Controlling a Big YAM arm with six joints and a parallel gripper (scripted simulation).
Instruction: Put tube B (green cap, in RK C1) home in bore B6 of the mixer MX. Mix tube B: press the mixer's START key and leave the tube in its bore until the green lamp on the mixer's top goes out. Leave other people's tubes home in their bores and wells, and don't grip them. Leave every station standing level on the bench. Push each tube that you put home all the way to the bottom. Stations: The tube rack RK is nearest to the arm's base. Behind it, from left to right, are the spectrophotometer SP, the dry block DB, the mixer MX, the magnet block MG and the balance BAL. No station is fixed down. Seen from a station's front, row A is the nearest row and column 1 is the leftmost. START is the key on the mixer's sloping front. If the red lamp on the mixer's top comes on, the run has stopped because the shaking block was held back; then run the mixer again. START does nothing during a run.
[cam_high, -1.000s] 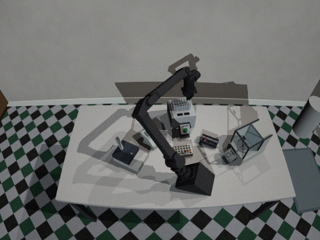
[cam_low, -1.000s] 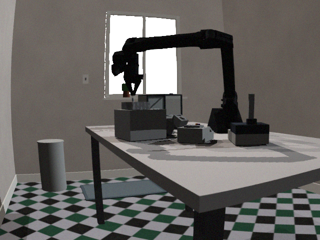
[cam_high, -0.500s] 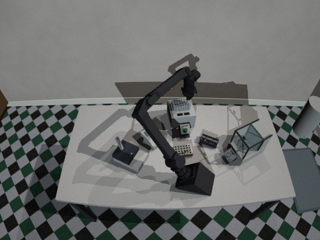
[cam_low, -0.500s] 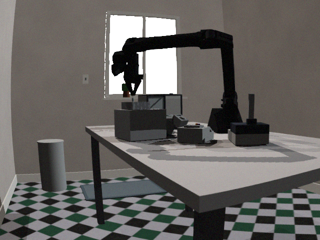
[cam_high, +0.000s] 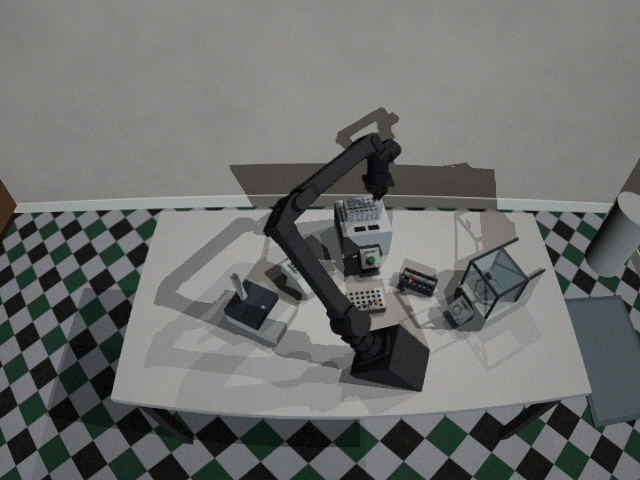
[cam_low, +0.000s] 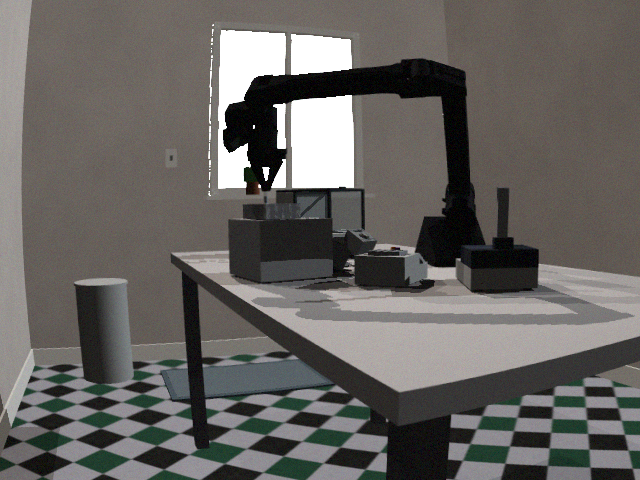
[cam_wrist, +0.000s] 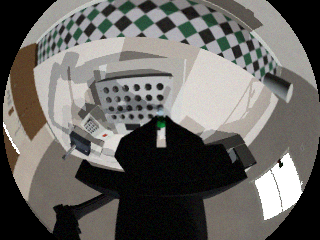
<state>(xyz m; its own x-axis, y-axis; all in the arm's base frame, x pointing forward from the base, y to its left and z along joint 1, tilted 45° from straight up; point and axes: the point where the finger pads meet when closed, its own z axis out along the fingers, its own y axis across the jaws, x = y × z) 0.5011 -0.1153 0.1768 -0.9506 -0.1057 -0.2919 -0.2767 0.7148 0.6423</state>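
Now: the tube B 20 mm below my hand. Also, from my hand: bore block (50 mm to the left, 60 mm below); green start key (170 mm behind, 140 mm below); magnet block MG (210 mm behind, 180 mm to the right, 190 mm below).
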